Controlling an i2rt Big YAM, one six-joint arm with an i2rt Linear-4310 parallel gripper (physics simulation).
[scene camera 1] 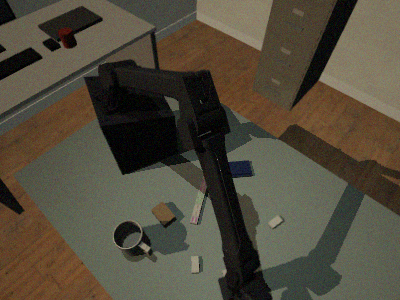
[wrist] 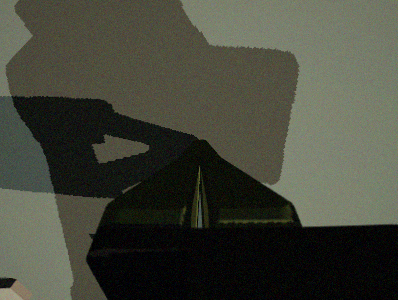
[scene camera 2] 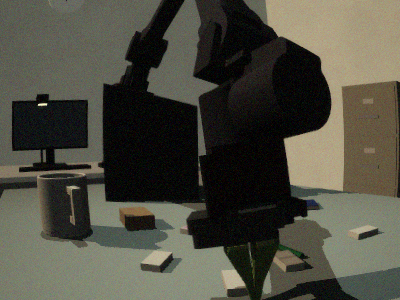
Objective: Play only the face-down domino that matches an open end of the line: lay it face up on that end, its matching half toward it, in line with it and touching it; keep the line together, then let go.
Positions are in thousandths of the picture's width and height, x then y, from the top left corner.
Scene:
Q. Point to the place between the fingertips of my gripper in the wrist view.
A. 501,498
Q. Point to a grey mug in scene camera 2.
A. At 159,658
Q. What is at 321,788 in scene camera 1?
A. A grey mug.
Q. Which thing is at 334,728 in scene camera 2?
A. A brown block.

